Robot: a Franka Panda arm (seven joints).
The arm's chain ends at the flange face. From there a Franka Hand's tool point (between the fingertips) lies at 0.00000 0.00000 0.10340 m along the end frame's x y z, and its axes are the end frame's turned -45 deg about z.
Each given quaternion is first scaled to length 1.
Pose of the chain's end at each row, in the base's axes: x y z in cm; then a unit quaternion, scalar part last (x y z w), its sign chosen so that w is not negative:
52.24 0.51 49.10 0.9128 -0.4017 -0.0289 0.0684
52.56 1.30 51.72 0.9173 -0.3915 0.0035 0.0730
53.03 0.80 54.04 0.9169 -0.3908 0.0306 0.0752
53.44 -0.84 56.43 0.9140 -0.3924 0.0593 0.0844
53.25 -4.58 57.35 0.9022 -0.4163 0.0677 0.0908
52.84 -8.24 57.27 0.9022 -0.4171 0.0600 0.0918
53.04 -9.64 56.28 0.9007 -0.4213 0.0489 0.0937
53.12 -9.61 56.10 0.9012 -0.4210 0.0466 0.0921
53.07 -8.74 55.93 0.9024 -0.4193 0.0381 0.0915
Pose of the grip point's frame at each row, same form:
51.13 -0.54 38.87 0.9970 -0.0218 -0.0529 0.0521
52.04 -0.11 41.49 0.9973 -0.0107 -0.0247 0.0688
53.00 -0.87 43.84 0.9966 -0.0102 -0.0005 0.0812
53.88 -2.92 46.31 0.9946 -0.0128 0.0225 0.1007
53.73 -6.86 47.28 0.9928 -0.0394 0.0278 0.1098
53.17 -10.47 47.18 0.9932 -0.0401 0.0203 0.1078
53.13 -11.81 46.17 0.9934 -0.0445 0.0093 0.1053
53.19 -11.73 45.98 0.9937 -0.0441 0.0078 0.1029
52.99 -10.78 45.79 0.9942 -0.0420 0.0002 0.0991

